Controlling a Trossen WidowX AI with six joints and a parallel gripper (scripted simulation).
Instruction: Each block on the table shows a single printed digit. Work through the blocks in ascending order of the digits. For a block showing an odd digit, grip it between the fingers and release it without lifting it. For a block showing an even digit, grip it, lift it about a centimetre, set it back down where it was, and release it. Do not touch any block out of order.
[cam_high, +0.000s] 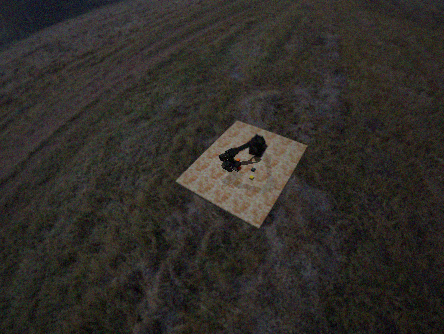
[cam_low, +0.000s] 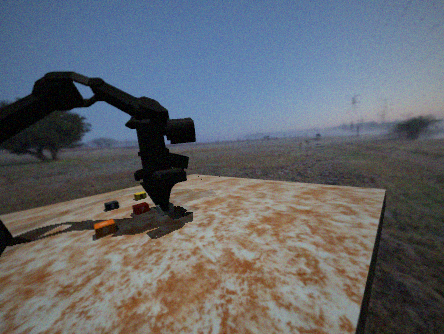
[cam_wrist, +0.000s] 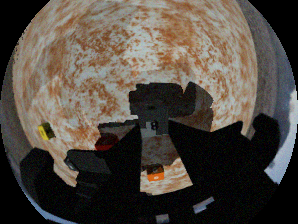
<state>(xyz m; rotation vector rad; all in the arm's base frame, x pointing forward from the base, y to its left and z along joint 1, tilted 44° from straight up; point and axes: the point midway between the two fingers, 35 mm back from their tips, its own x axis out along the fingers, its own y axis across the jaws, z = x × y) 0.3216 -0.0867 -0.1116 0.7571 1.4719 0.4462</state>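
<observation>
Right now the white block is 10 mm ahead of my gripper tip. From my gripper tip the other things lie so: orange block 110 mm behind, 20 mm to the left; then red block 70 mm to the left, 20 mm behind; then dark block 200 mm to the left, 50 mm behind.
</observation>
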